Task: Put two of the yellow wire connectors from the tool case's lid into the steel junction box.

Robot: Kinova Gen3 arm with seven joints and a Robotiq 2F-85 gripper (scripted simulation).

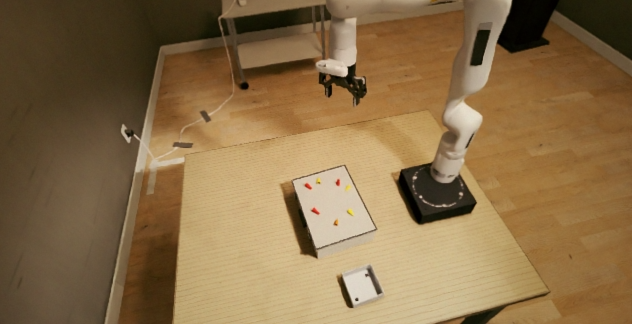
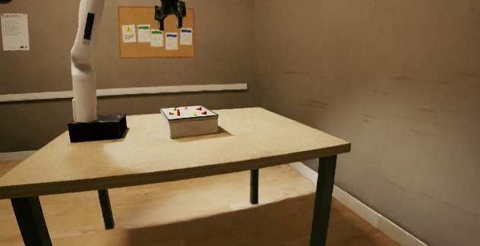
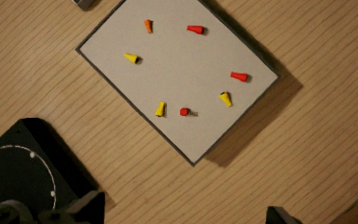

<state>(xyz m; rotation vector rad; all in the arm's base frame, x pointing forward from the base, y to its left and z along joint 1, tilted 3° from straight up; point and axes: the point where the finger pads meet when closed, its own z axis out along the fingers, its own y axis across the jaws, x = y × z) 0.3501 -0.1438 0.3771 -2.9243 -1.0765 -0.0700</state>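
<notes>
The orange connector lies 9 cm ahead of my hand, 20 cm to the left of it and 36 cm below it. From my hand the other things lie so: grey tool case (8 cm ahead, 12 cm to the left, 39 cm below).
</notes>
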